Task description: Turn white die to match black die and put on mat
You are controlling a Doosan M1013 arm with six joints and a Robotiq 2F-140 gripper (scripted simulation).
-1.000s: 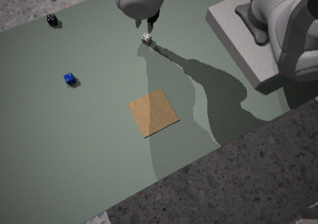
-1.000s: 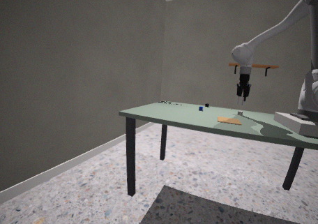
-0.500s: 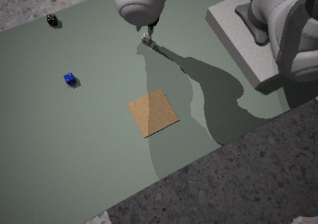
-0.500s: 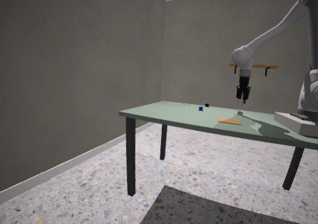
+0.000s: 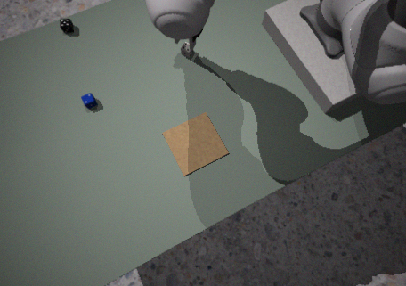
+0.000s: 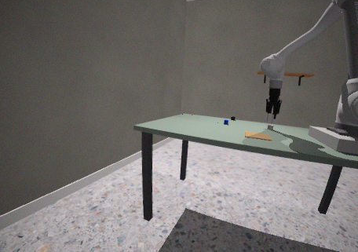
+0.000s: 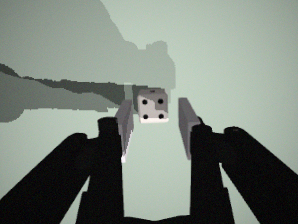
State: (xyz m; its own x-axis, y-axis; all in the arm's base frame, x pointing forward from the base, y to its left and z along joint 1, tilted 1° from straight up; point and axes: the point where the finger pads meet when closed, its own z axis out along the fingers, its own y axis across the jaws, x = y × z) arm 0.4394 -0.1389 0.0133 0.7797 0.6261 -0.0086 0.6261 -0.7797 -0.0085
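The white die is 60 mm below my hand. Also, from my hand: brown mat (280 mm to the left, 90 mm ahead, 80 mm below); then blue die (320 mm ahead, 60 mm below, 50 mm to the left); then black die (310 mm ahead, 230 mm to the right, 60 mm below).
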